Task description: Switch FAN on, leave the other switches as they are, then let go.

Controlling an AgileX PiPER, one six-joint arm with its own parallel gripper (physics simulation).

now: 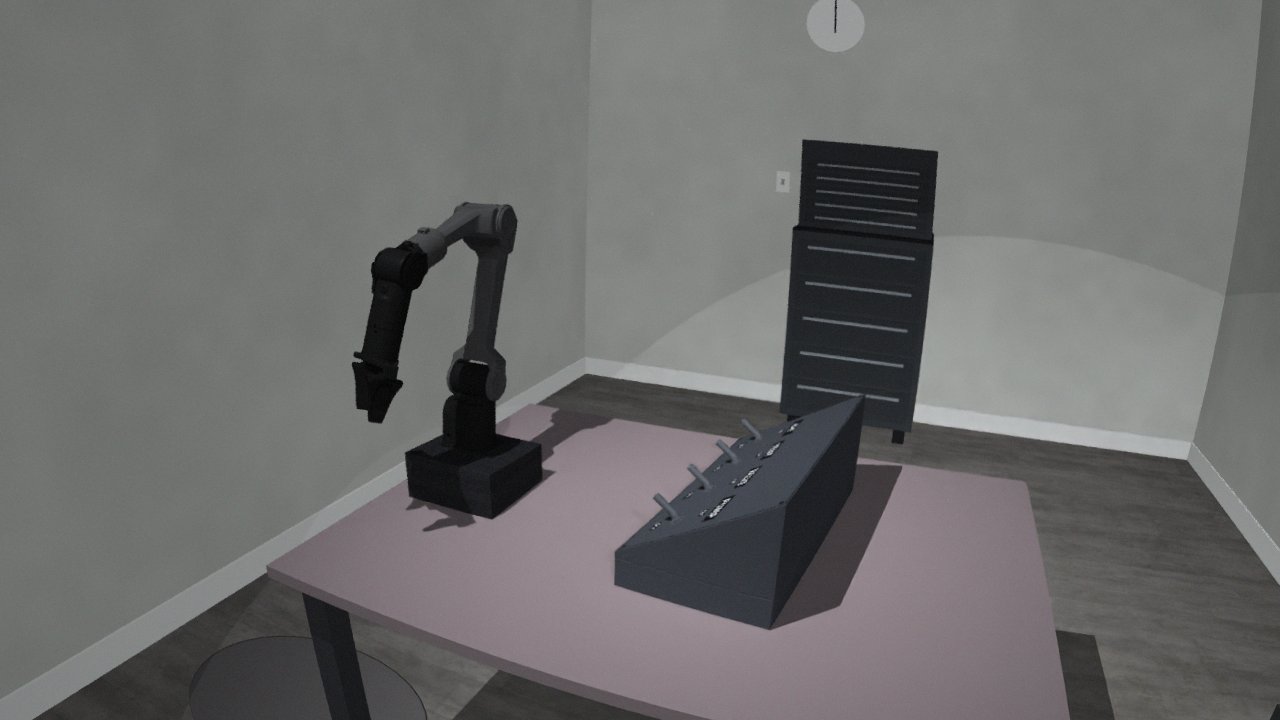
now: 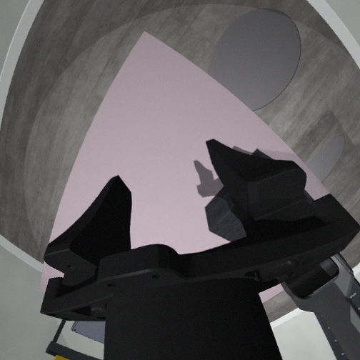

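Observation:
The dark grey sloped switch panel [image 1: 707, 577] stands on the pink table. Several grey lever switches show on its slope: the nearest lever [image 1: 665, 505], then a second lever [image 1: 699, 476], a third lever [image 1: 726, 451] and the farthest lever [image 1: 750, 428]. Each lever stick tilts up towards the robot's side. Labels sit beside them, too small to read surely, so I cannot tell which is FAN. My gripper [image 1: 375, 404] [image 2: 164, 168] is open with nothing between its fingers. It hangs high at the left, near the robot base and well away from the panel.
The robot base [image 1: 472, 474] [image 2: 222, 220] stands on the pink table [image 1: 537, 591] [image 2: 125, 125], left of the panel. A dark drawer cabinet [image 1: 857, 313] stands by the back wall. A round grey disc [image 1: 308, 680] [image 2: 257, 60] is on the floor beside the table.

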